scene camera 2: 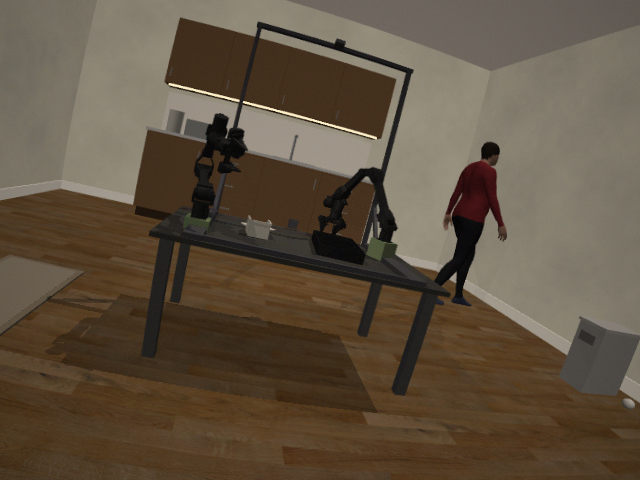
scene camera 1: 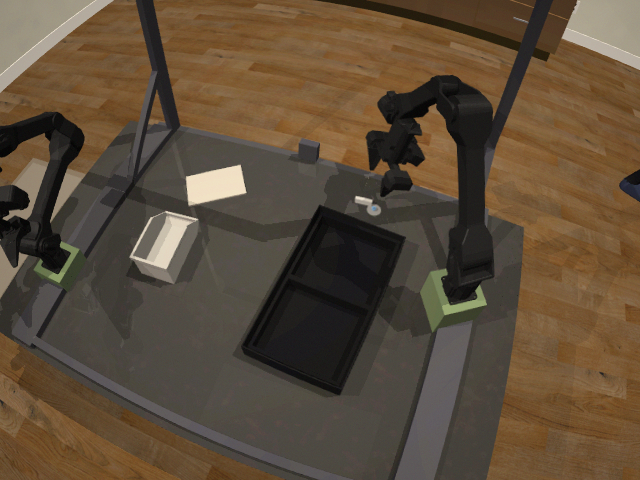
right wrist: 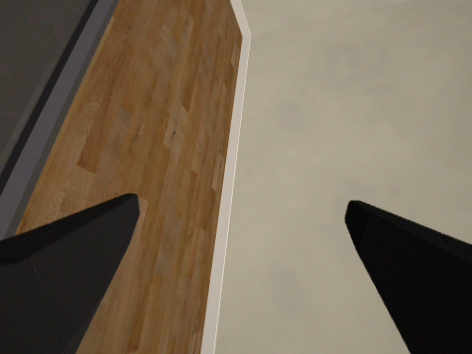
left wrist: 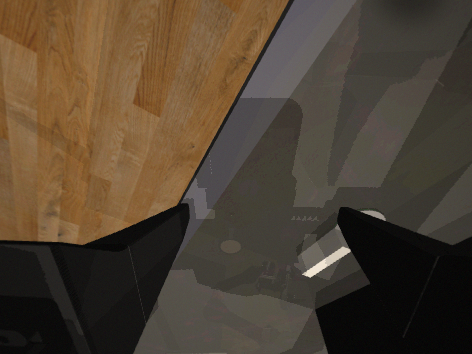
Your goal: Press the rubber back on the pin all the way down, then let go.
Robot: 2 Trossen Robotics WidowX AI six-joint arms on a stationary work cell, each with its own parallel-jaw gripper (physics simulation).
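Where they show: left gripper, fingertip midpoint: (scene camera 1: 376, 182) (left wrist: 262, 212); right gripper, fingertip midpoint: (scene camera 2: 243, 161) (right wrist: 244, 207); left arm's base, link origin: (scene camera 2: 384, 240) (scene camera 1: 459, 288); right arm's base, link origin: (scene camera 2: 198, 217) (scene camera 1: 56, 259).
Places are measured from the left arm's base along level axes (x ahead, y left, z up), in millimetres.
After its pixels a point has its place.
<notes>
A small round pale disc with a blue centre (scene camera 1: 373, 209) {x 98, y -284, z -87 mm} lies on the table just behind the black tray, beside a small white block (scene camera 1: 363, 200) {x 118, y -308, z -78 mm} (left wrist: 326, 261) {x 114, y -311, z -77 mm}. Part of a pale round edge (left wrist: 373, 215) {x 82, y -281, z -92 mm} shows behind the right-hand finger in the left wrist view. A faint tan disc (left wrist: 230, 246) lies between the fingers' lines of view there. Which piece is the pin or its rubber back is too small to tell. My left gripper (scene camera 1: 377, 180) {x 70, y -360, z -80 mm} (left wrist: 262, 212) {x 70, y -360, z -80 mm} is open and empty, above the table close to these pieces. My right gripper (right wrist: 244, 207) {x 845, y -67, z 224 mm} (scene camera 2: 232, 168) is open and empty, raised far from them.
The black two-compartment tray (scene camera 1: 328, 298) {x 254, y -66, z -74 mm} lies in front of the small pieces. A white open box (scene camera 1: 178, 267) {x 570, y -195, z -77 mm} and a cream flat panel (scene camera 1: 216, 184) {x 469, y -432, z -88 mm} are at the left. A grey block (scene camera 1: 309, 150) {x 221, y -471, z -52 mm} stands at the back edge. A person (scene camera 2: 475, 196) stands behind the table.
</notes>
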